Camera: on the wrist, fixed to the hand. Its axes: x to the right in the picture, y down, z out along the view.
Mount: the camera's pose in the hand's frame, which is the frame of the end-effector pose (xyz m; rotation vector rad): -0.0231 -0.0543 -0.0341 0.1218 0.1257 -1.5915
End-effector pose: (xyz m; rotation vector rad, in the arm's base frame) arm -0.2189 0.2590 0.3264 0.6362 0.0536 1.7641
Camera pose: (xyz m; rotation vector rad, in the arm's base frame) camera -0.1825 0.2641 0.2690 0.3342 0.5841 0.2457
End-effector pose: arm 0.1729 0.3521 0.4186 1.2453 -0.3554 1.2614
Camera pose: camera 0.1970 0.3791 0.3608 1.0506 0.7363 -0.0442
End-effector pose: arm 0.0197 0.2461 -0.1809 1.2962 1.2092 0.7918
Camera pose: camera -0.0285 0.2246 -0.2240 0.0675 1.8773 -0.3878
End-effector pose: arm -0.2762 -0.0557 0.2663 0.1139 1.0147 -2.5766
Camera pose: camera -0.2766 0.0109 0.2808 0.3961 -0.5687 1.8608
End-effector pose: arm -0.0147 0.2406 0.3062 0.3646 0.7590 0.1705
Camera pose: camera -0.0539 0.1928 0.2775 -0.2136 0.9905 -1.3595
